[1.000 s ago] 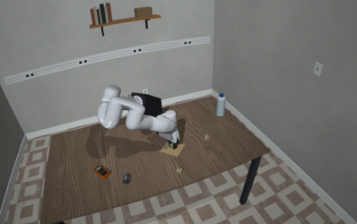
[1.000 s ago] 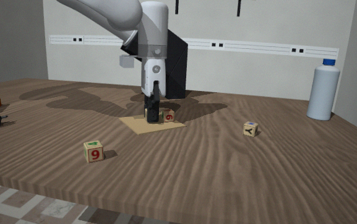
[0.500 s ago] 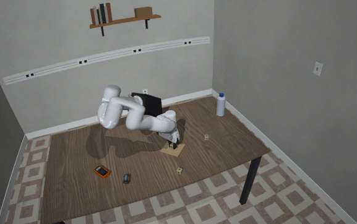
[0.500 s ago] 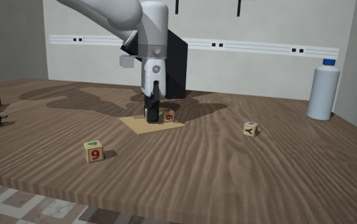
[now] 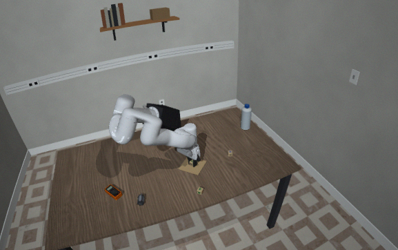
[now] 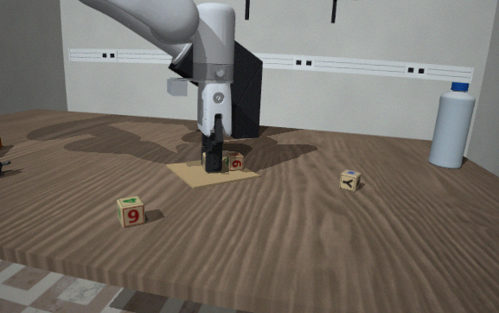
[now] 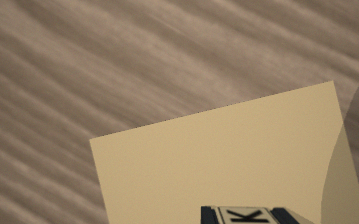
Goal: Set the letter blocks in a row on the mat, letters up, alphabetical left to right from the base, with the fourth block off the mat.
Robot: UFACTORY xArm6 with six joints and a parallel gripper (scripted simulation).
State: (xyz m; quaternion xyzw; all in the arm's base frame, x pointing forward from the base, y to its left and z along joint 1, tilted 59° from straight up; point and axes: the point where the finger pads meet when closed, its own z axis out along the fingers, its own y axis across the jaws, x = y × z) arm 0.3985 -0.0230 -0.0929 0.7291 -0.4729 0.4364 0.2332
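The tan mat is 3 cm below my hand. Round my hand: white bottle 59 cm to the left, 7 cm above, 5 cm behind; then orange meter 52 cm to the right, 12 cm behind, 1 cm below; then grey device 41 cm to the right, 3 cm ahead, 1 cm below.
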